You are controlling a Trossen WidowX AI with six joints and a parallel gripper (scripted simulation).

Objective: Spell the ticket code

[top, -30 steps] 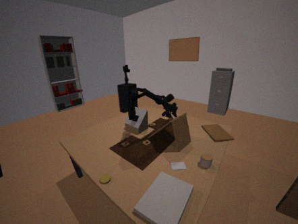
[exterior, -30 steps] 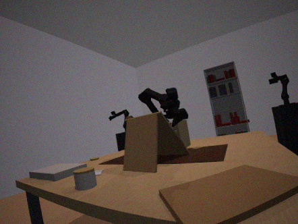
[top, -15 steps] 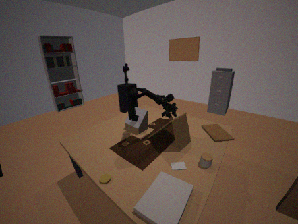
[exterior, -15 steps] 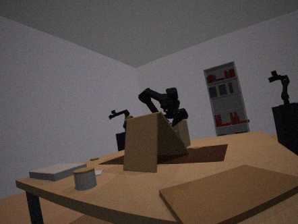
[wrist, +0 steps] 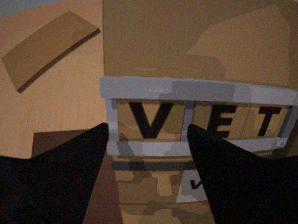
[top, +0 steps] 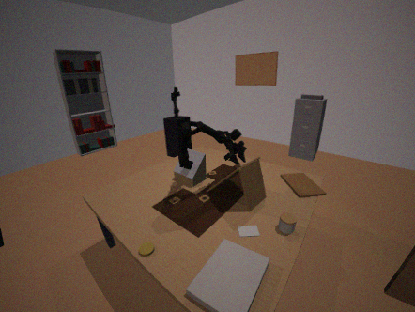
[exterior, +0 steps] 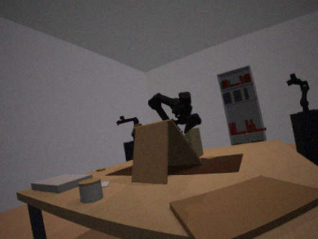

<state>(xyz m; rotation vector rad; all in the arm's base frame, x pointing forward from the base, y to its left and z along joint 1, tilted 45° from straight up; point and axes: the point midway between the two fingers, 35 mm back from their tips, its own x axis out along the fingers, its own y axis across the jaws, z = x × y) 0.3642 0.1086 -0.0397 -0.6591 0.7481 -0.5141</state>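
The tile marked v is 1 cm below my gripper tip and 1 cm ahead of it. From my gripper tip the other things lie so: tile marked e: 7 cm to the right, 1 cm below; white ticket: 8 cm below, 7 cm to the right, 7 cm behind; tile marked t: 12 cm to the right, 1 cm below, 1 cm behind.
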